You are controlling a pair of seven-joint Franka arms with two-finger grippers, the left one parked.
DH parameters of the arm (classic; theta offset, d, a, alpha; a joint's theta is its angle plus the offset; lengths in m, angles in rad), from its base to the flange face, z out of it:
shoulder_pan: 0 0.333 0 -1.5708
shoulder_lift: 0 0 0 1.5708
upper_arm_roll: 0 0.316 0.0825 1.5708
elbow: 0 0 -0.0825 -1.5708
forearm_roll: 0 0.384 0 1.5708
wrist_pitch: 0 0 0.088 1.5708
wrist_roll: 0 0.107 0 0
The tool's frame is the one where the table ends.
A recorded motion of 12 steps. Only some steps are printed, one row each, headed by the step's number.
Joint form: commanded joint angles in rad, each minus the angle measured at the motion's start. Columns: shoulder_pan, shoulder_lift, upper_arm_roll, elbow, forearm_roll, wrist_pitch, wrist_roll.
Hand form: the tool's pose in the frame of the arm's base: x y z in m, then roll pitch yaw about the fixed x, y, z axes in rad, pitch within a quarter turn. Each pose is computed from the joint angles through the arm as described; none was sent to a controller.
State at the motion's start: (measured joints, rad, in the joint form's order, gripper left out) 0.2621 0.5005 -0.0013 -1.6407 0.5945 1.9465 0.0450
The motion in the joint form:
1: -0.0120 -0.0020 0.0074 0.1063 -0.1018 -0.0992 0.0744
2: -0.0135 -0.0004 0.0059 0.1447 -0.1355 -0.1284 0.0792
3: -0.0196 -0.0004 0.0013 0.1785 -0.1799 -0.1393 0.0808
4: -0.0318 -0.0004 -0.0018 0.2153 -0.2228 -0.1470 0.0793
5: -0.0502 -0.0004 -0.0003 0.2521 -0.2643 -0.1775 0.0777
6: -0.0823 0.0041 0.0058 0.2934 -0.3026 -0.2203 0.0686
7: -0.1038 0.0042 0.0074 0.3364 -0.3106 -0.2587 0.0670
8: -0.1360 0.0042 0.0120 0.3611 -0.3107 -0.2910 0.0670
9: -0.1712 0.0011 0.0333 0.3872 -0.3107 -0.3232 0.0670
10: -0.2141 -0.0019 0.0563 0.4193 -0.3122 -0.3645 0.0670
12: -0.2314 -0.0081 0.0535 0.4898 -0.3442 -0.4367 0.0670
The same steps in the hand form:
1: 0.6437 0.2066 0.3609 -2.7170 0.2663 0.0122
2: 0.6483 0.2049 0.3744 -2.7411 0.2517 0.0255
3: 0.6554 0.1967 0.3877 -2.7773 0.2199 0.0273
4: 0.6638 0.1853 0.4029 -2.8110 0.1820 0.0254
5: 0.6694 0.1721 0.4168 -2.8440 0.1669 0.0277
6: 0.6753 0.1522 0.4291 -2.8730 0.1632 0.0286
7: 0.6794 0.1391 0.4462 -2.8760 0.1561 0.0221
8: 0.6821 0.1204 0.4556 -2.8727 0.1629 0.0033
9: 0.6828 0.1083 0.4681 -2.8608 0.1658 -0.0024
10: 0.6829 0.0917 0.4828 -2.8499 0.1710 -0.0115
12: 0.6804 0.0757 0.5137 -2.8807 0.1604 -0.0139

